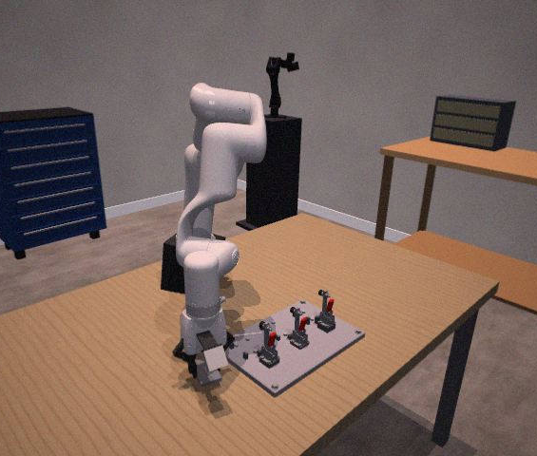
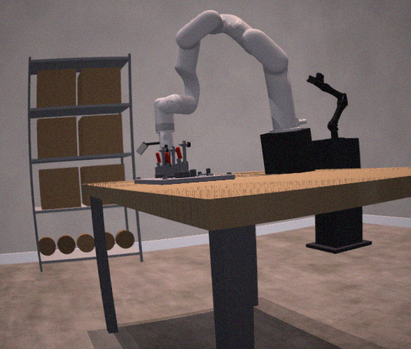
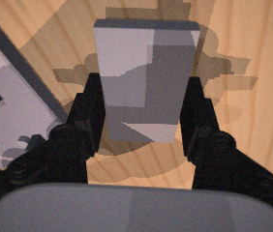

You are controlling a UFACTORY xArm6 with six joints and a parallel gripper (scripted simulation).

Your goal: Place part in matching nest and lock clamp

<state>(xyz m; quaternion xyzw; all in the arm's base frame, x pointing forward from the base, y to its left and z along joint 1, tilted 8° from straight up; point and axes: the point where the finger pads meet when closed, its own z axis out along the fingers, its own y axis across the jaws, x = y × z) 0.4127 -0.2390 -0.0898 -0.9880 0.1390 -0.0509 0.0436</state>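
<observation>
My gripper is now 30 mm short of the grey fixture plate, 250 mm to the right of it and 30 mm above it. From my hand the other things lie so: grey block part 20 mm below.
</observation>
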